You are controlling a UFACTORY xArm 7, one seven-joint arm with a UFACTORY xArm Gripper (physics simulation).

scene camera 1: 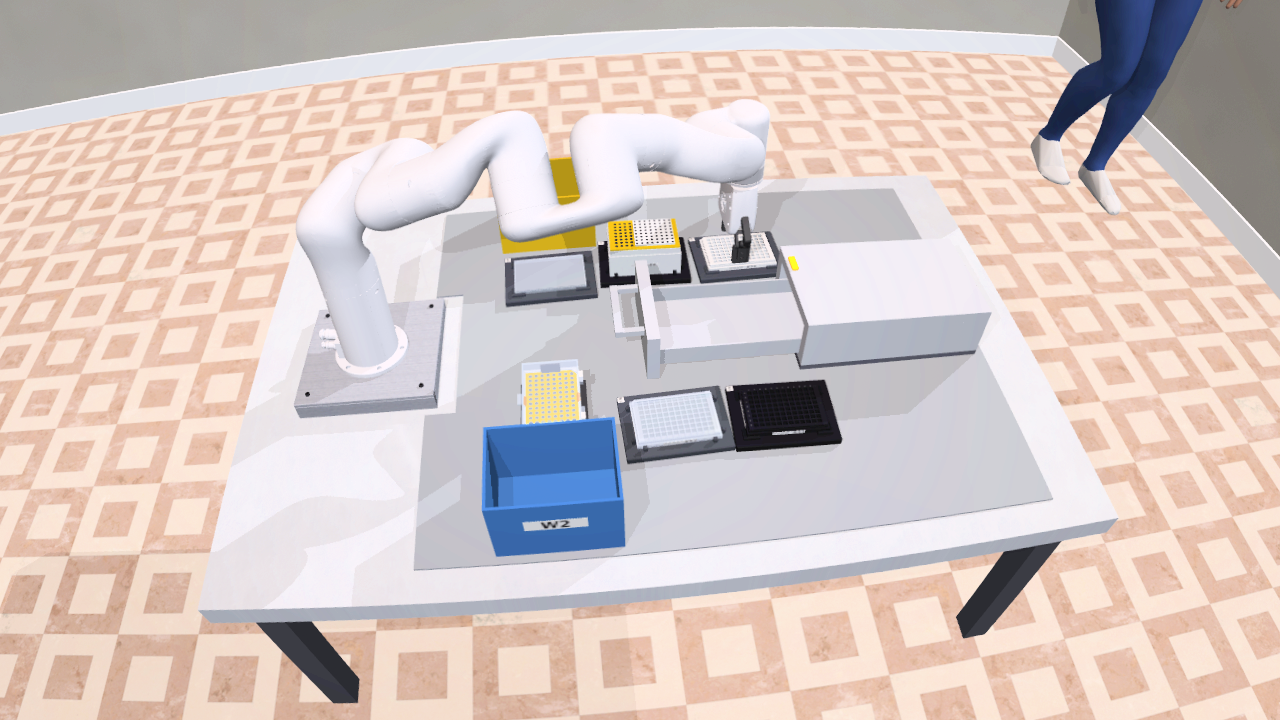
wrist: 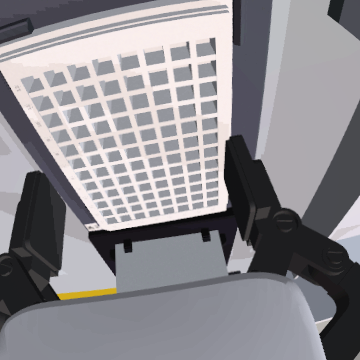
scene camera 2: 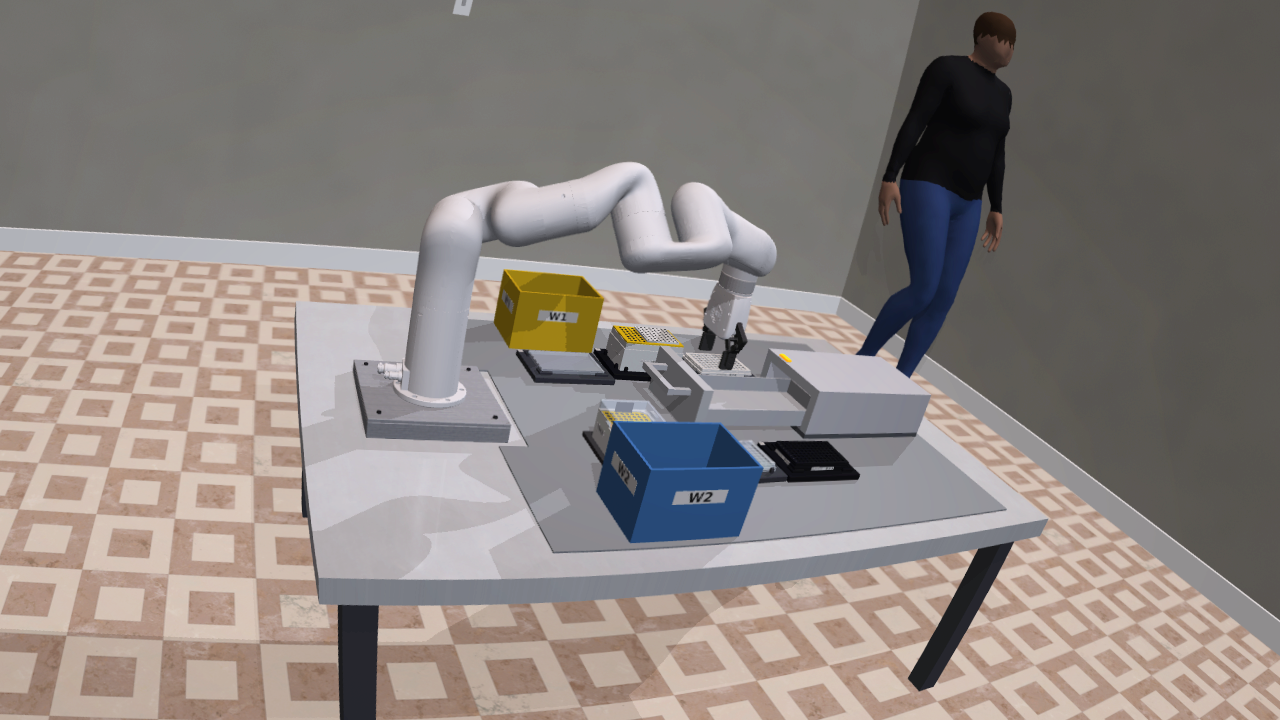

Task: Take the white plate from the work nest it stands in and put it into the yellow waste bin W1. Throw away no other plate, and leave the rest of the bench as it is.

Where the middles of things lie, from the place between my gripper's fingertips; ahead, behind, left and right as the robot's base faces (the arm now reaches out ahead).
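Scene:
The black plate (scene camera 1: 769, 411) is 380 mm to the right of my hand, 60 mm ahead of it and 10 mm below it. With the yellow-and-white tip box (scene camera 1: 657, 241), my hand is 20 mm below it and 20 mm to the left of it, and I am 170 mm past the box, measured at that same hand.

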